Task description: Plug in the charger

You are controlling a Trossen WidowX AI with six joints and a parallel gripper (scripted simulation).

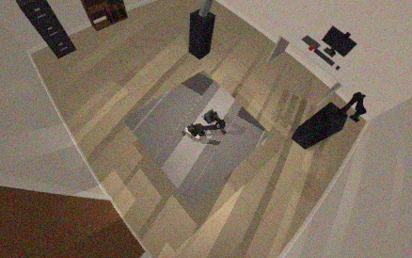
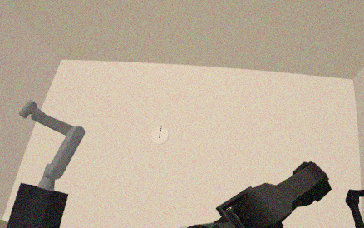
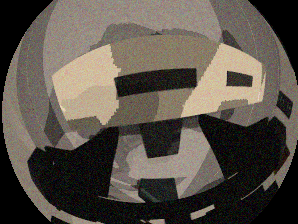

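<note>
Now: gripper tip 20 mm short of the dark two-prong charger and 10 mm below it.
</note>
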